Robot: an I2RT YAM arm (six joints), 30 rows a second.
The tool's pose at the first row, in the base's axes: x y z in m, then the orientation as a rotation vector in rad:
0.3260 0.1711 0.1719 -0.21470 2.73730 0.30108
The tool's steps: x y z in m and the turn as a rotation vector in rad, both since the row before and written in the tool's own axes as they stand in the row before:
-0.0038 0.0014 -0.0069 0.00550 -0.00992 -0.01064
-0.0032 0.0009 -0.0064 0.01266 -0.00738 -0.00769
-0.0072 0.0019 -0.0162 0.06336 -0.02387 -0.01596
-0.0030 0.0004 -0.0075 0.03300 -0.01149 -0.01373
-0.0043 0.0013 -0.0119 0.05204 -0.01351 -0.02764
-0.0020 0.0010 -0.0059 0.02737 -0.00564 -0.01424
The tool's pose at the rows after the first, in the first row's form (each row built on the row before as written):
0.3268 0.1712 0.1799 -0.22562 2.72601 0.29090
0.3272 0.1709 0.1871 -0.23101 2.71830 0.27172
0.3274 0.1700 0.2049 -0.22988 2.69529 0.18233
0.3270 0.1696 0.2130 -0.23659 2.68236 0.13456
0.3256 0.1699 0.2256 -0.25549 2.66409 0.05759
0.3246 0.1707 0.2318 -0.26502 2.65521 0.01730

